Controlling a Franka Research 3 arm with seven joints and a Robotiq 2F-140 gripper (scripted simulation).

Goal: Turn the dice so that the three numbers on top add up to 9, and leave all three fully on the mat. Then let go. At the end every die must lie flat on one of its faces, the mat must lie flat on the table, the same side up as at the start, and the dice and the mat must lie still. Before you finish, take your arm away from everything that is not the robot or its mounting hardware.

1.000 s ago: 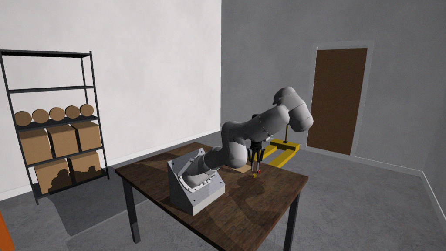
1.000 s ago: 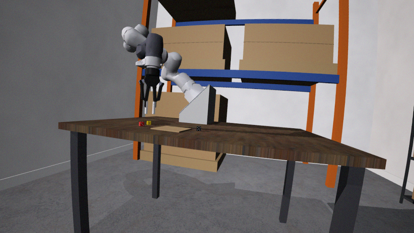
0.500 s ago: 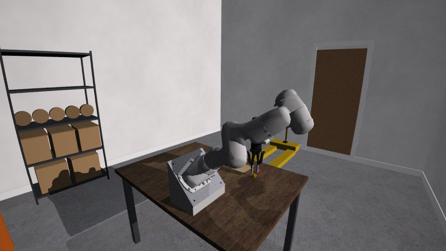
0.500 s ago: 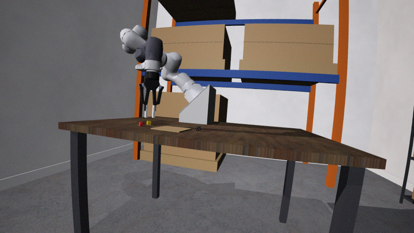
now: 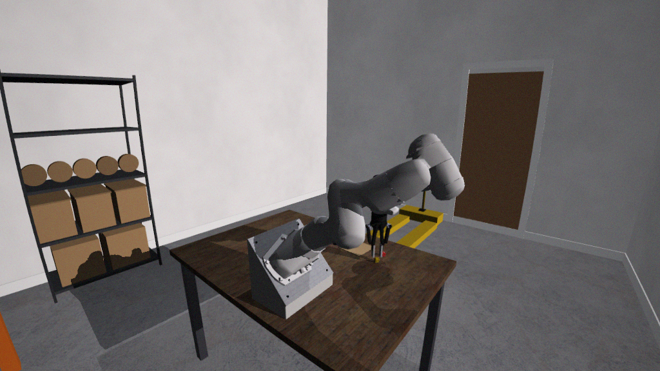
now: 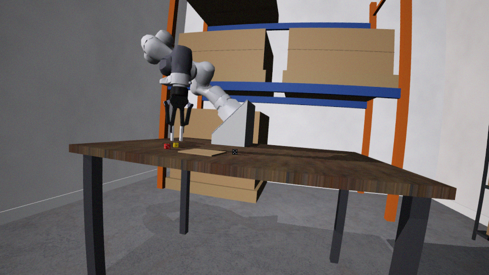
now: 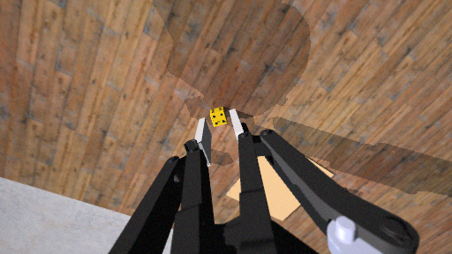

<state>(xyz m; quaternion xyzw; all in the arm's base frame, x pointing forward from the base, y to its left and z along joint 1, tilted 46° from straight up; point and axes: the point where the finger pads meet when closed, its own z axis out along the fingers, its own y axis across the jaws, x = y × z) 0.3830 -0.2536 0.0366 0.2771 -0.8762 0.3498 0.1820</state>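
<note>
My hand is 5 cm above the yellow die. Also, from my hand: red die (7 cm ahead, 1 cm to the right, 5 cm below); black die (6 cm ahead, 27 cm to the left, 5 cm below); tan mat (8 cm ahead, 15 cm to the left, 6 cm below).
</note>
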